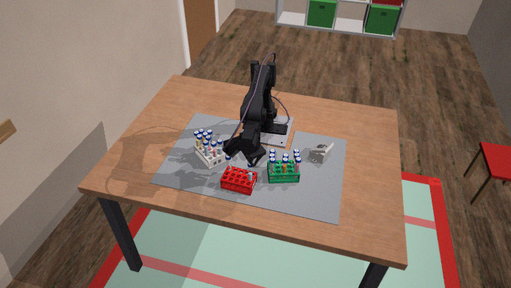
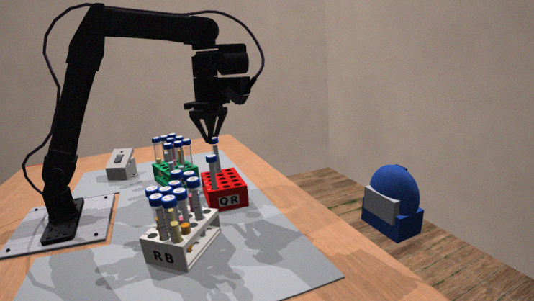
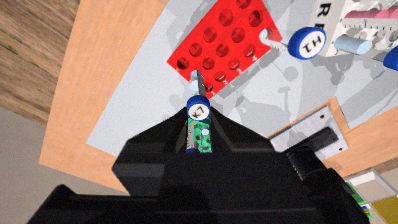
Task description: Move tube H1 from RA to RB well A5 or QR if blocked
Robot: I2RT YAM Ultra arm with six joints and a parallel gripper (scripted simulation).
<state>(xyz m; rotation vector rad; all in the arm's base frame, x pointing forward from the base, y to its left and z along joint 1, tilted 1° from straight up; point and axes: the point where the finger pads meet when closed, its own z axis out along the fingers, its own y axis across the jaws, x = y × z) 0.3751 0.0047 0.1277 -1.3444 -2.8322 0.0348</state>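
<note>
The clear tube lies 10 mm ahead of my hand, 10 mm to the right of it and 60 mm below it. From my hand the other things lie so: red rack QR: 50 mm to the right, 110 mm below; then grey done button box: 240 mm behind, 260 mm to the left, 90 mm below; then white rack RB: 130 mm behind, 220 mm to the right, 110 mm below.
</note>
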